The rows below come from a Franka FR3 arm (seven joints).
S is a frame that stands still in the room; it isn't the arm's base.
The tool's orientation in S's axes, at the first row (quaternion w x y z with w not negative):
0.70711 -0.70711 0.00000 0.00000
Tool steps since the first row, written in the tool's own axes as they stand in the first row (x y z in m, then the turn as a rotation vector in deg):
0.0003 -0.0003 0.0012 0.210 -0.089 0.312
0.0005 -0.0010 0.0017 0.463 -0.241 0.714
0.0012 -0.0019 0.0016 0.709 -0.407 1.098
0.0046 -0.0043 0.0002 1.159 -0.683 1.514
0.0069 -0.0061 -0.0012 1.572 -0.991 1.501
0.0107 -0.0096 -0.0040 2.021 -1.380 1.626
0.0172 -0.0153 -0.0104 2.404 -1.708 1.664
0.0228 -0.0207 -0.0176 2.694 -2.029 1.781
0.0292 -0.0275 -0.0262 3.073 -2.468 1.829
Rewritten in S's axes. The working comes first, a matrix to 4 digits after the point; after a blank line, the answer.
The tool's axes in the first row as the columns of a matrix, in S's axes (used below as rounded here):
1.0000 0.0000 0.0000
0.0000 0.0000 1.0000
0.0000 -1.0000 0.0000

0.0003 0.0012 0.0003 0.210 0.312 0.089
0.0005 0.0017 0.0010 0.463 0.714 0.241
0.0012 0.0016 0.0019 0.709 1.098 0.407
0.0046 0.0002 0.0043 1.159 1.514 0.683
0.0069 -0.0012 0.0061 1.572 1.501 0.991
0.0107 -0.0040 0.0096 2.021 1.626 1.380
0.0172 -0.0104 0.0153 2.404 1.664 1.708
0.0228 -0.0176 0.0207 2.694 1.781 2.029
0.0292 -0.0262 0.0275 3.073 1.829 2.468

